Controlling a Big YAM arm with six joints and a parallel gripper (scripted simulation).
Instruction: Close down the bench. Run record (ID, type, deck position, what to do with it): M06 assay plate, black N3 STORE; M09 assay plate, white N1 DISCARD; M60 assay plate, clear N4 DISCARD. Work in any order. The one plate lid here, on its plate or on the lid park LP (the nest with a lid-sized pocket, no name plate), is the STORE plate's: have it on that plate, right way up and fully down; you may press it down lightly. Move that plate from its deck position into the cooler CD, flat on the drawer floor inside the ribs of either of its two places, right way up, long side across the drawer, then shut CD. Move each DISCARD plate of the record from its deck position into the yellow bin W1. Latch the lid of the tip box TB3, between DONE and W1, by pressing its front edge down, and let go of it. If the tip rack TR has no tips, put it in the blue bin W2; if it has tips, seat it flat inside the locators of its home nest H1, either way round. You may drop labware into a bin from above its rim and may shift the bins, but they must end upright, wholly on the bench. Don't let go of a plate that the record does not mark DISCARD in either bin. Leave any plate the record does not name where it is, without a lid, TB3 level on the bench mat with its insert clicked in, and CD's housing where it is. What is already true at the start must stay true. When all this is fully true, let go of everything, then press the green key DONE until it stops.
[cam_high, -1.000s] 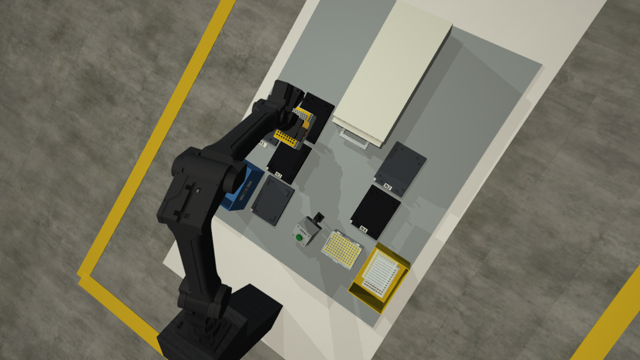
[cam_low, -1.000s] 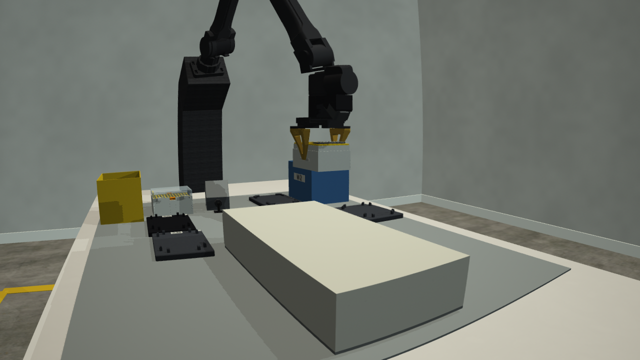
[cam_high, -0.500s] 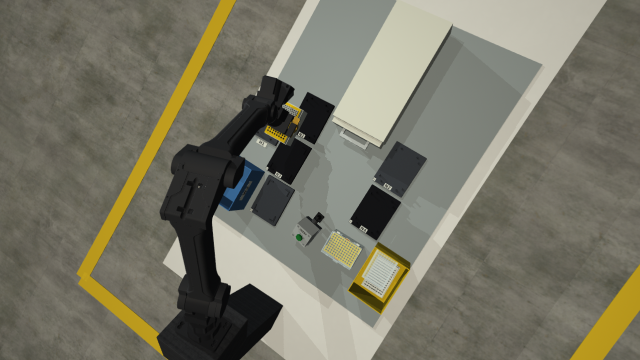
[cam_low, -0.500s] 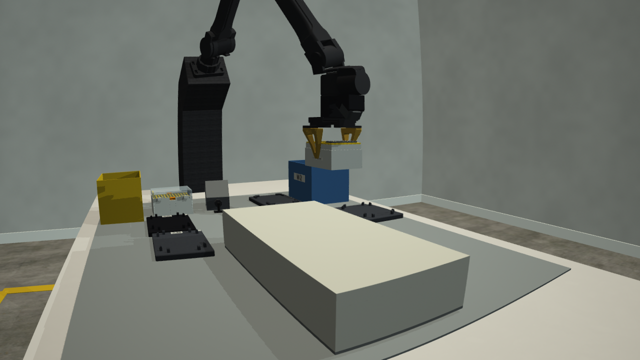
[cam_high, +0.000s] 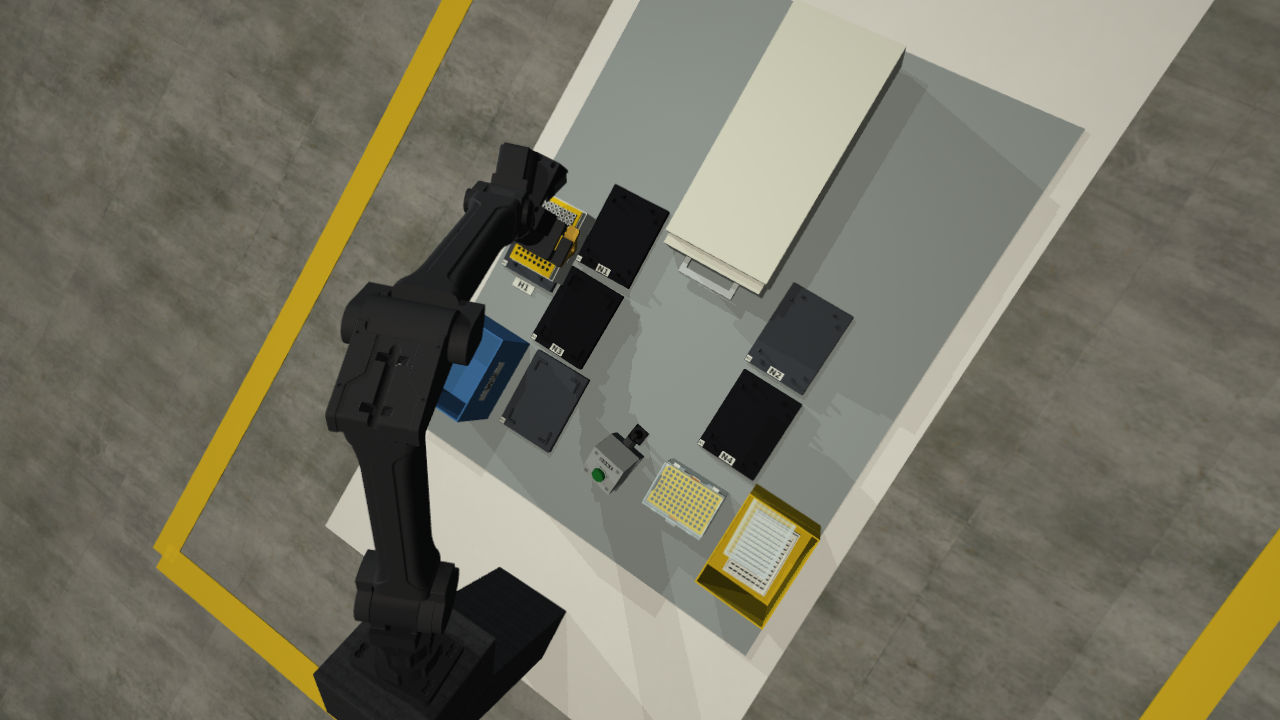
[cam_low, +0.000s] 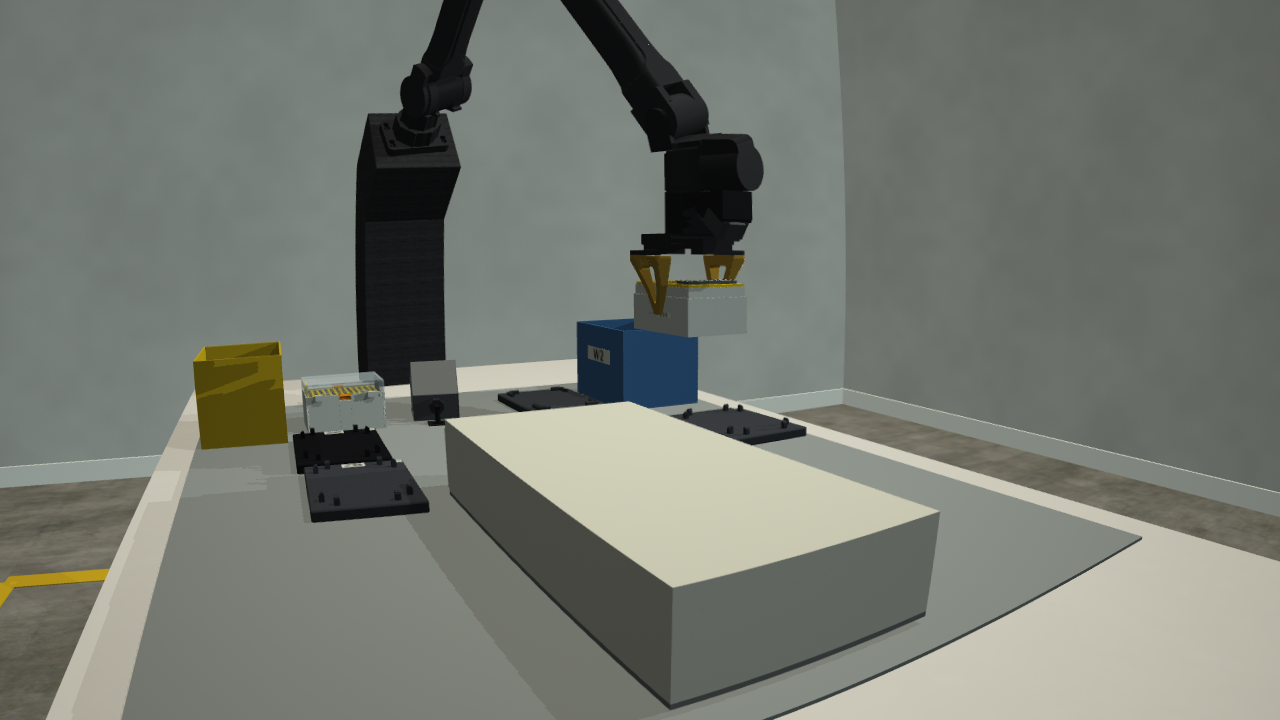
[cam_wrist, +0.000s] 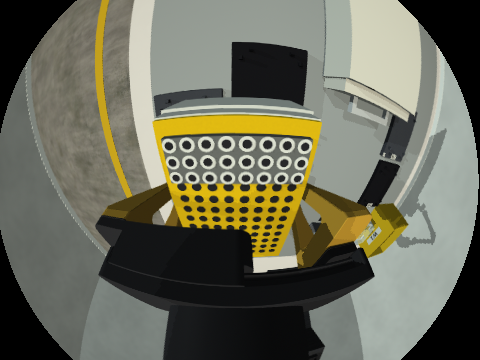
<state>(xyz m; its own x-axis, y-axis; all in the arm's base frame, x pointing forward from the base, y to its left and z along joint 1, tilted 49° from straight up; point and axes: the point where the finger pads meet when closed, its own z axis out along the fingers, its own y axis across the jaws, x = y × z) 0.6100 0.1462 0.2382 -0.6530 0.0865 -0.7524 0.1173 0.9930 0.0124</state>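
The home nest H1 lies 9 cm to the left of my hand and 16 cm below it. Round my hand: nest N3: 12 cm behind, 3 cm to the right, 16 cm below; yellow tip rack: 1 cm behind, 1 cm above; nest N1: 6 cm ahead, 6 cm to the right, 16 cm below.
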